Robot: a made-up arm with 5 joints. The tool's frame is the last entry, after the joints. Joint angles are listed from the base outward. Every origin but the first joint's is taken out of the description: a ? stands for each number. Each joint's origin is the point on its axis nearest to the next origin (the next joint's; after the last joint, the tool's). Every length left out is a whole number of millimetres.
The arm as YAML. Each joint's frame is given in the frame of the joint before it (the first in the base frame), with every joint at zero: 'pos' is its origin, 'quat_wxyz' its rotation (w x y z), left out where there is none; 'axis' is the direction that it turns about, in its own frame. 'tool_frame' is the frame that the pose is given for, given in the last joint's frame.
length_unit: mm
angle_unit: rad
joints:
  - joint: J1
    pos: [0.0, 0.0, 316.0]
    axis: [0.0, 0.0, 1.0]
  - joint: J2
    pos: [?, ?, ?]
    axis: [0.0, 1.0, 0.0]
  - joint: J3
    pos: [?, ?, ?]
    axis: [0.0, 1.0, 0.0]
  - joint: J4
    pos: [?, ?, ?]
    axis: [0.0, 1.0, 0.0]
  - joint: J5
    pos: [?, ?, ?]
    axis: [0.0, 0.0, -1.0]
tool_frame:
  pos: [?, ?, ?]
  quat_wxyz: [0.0, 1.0, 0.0, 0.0]
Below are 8 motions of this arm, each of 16 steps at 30 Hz.
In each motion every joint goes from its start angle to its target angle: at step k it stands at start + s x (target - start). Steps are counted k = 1, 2, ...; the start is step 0. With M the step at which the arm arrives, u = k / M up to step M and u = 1 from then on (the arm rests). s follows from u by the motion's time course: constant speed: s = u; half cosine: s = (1 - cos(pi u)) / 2; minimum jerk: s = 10 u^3 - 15 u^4 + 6 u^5.
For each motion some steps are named. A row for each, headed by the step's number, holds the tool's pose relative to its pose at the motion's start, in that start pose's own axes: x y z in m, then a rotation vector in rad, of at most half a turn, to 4 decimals.
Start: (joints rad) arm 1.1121 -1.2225 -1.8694 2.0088 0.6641
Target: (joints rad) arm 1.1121 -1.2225 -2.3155 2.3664 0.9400
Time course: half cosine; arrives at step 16
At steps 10, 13, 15, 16:
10: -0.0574 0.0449 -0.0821 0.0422 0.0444 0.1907
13: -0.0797 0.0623 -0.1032 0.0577 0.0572 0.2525
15: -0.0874 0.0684 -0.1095 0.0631 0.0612 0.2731
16: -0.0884 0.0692 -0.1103 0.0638 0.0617 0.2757

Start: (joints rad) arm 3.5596 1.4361 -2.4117 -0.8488 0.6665
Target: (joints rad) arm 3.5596 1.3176 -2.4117 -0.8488 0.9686
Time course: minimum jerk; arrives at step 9
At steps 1, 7, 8, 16:
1: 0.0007 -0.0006 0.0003 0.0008 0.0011 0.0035
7: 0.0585 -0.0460 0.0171 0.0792 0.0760 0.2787
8: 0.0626 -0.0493 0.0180 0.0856 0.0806 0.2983
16: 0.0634 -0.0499 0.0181 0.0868 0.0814 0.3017

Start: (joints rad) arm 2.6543 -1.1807 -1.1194 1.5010 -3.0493
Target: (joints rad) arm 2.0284 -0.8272 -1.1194 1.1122 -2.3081
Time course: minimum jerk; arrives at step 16
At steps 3, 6, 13, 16:
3: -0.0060 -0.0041 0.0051 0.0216 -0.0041 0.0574
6: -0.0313 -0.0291 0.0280 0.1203 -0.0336 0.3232
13: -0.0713 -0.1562 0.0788 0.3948 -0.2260 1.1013
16: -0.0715 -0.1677 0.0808 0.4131 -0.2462 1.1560

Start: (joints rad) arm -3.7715 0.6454 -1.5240 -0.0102 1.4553
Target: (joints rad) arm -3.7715 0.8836 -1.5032 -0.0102 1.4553
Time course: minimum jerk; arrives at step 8
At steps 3, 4, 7, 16:
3: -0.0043 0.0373 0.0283 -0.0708 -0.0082 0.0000
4: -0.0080 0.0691 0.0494 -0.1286 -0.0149 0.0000
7: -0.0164 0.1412 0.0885 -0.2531 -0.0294 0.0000
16: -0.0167 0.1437 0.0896 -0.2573 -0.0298 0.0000

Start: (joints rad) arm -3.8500 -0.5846 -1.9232 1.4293 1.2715
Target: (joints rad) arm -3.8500 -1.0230 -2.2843 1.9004 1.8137
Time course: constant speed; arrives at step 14
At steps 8, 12, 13, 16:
8: -0.0249 0.0807 -0.2107 0.1864 0.0271 0.3089
12: -0.0460 0.1491 -0.2996 0.2834 0.0190 0.4616
13: -0.0521 0.1687 -0.3194 0.3078 0.0147 0.4995
16: -0.0584 0.1892 -0.3382 0.3323 0.0094 0.5373

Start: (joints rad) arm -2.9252 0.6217 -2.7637 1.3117 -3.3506
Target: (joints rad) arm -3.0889 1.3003 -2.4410 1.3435 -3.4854
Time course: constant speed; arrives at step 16
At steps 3, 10, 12, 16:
3: 0.0427 -0.0118 0.1168 -0.0225 0.1935 -0.0024
10: 0.2153 -0.0301 0.3469 -0.1113 0.6372 0.0097
12: 0.2799 -0.0310 0.3979 -0.1464 0.7613 0.0178
16: 0.4228 -0.0250 0.4760 -0.2302 1.0048 0.0402

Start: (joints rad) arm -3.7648 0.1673 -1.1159 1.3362 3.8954
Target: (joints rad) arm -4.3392 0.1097 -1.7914 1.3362 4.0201
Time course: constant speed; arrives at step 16
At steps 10, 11, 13, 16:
10: -0.1088 -0.1623 -0.2021 -0.3639 -0.2781 0.4342
11: -0.1131 -0.1849 -0.2206 -0.3946 -0.3101 0.4793
13: -0.1173 -0.2323 -0.2560 -0.4527 -0.3765 0.5700
16: -0.1119 -0.3064 -0.3052 -0.5311 -0.4823 0.7063

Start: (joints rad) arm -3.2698 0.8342 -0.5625 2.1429 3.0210
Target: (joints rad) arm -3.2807 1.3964 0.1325 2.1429 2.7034
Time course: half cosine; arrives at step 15
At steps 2, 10, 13, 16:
2: -0.0078 -0.0010 0.0129 -0.0072 0.0539 -0.0141
10: -0.0039 0.0004 0.2344 -0.2265 0.9176 -0.2285
13: 0.0404 0.0060 0.2832 -0.3263 1.1624 -0.2772
16: 0.0515 0.0074 0.2914 -0.3492 1.2130 -0.2861

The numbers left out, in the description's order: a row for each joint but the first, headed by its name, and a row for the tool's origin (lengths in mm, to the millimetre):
J2: 0.0 0.0 0.0
J3: 49.0 0.0 262.0
J4: 79.0 0.0 -351.0
J5: 98.0 0.0 -125.0
tool: 0.0 0.0 0.0

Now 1 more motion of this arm.
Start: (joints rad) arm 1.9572 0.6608 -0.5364 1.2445 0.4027
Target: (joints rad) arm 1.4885 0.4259 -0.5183 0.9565 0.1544
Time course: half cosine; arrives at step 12
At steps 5, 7, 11, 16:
5: 0.0145 0.0255 -0.0343 0.2211 0.1167 -0.0409
7: 0.0237 0.0514 -0.0555 0.3632 0.2105 -0.0494
11: 0.0342 0.0970 -0.0781 0.5367 0.3516 -0.0332
16: 0.0346 0.0994 -0.0789 0.5444 0.3587 -0.0316

